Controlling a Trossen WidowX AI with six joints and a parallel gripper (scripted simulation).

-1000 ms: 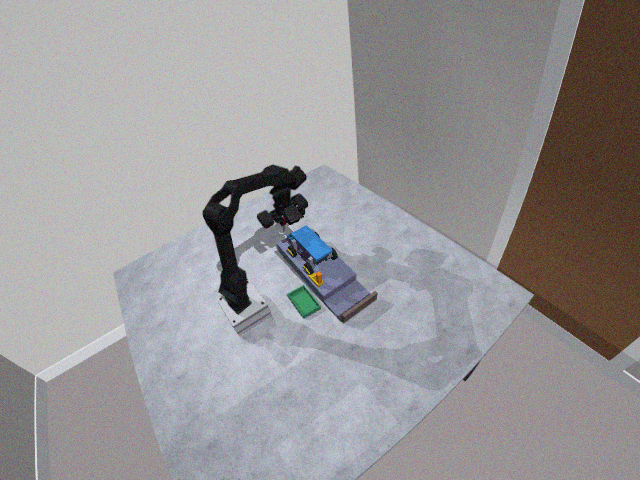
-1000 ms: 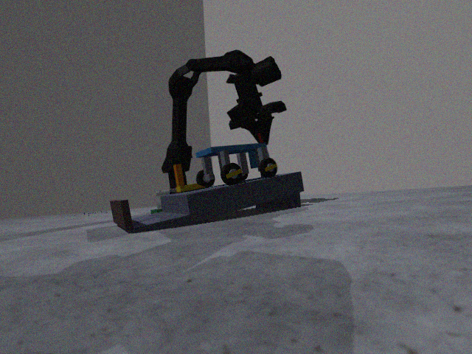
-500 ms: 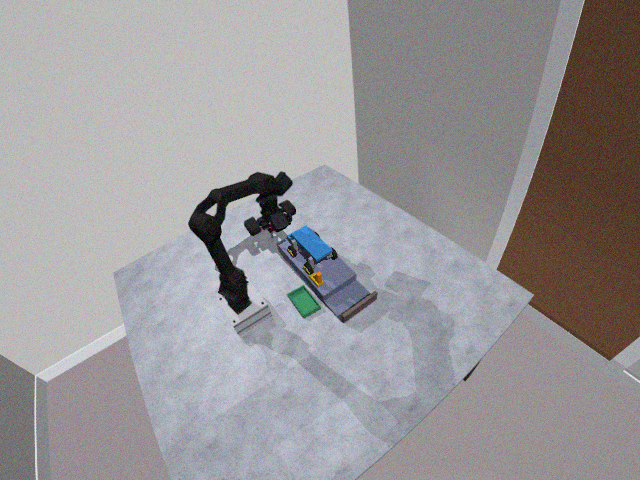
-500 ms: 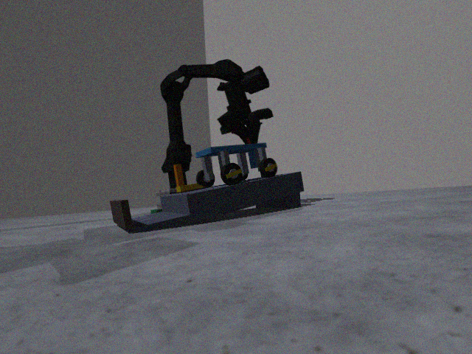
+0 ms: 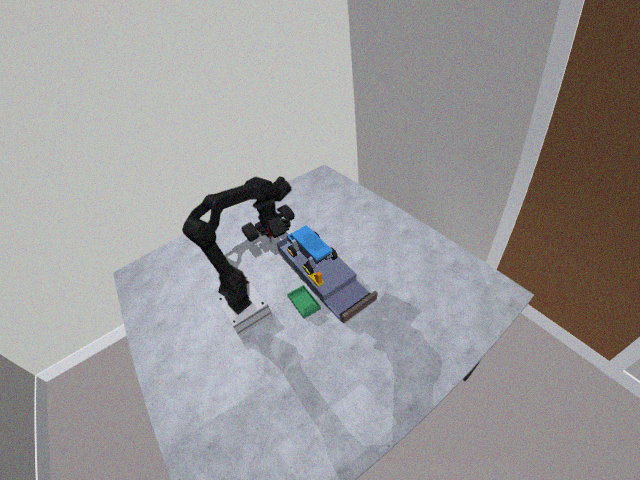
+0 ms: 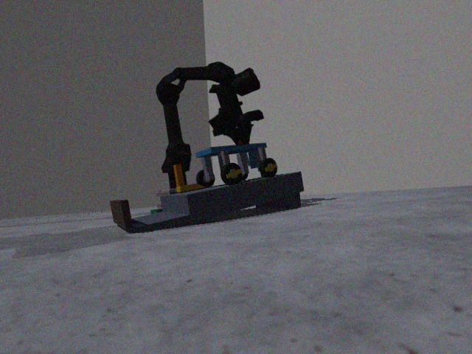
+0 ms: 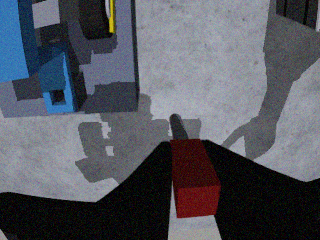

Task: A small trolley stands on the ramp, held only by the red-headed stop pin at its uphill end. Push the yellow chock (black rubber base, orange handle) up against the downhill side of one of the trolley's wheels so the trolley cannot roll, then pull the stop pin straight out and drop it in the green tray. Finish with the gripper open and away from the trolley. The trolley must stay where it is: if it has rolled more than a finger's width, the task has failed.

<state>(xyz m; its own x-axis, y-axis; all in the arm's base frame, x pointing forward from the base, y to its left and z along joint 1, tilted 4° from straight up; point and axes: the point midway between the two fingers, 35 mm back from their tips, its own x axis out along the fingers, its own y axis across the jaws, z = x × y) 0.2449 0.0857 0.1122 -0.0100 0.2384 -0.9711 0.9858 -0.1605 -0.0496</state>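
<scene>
My gripper tip is 6 cm past the green tray, 21 cm to the left of it and 18 cm above it. The rest, counted from my gripper tip: ramp 8 cm ahead, 13 cm to the right, 12 cm below; blue-topped trolley 8 cm ahead, 13 cm to the right, 6 cm below; red-headed stop pin right at my gripper tip.
</scene>
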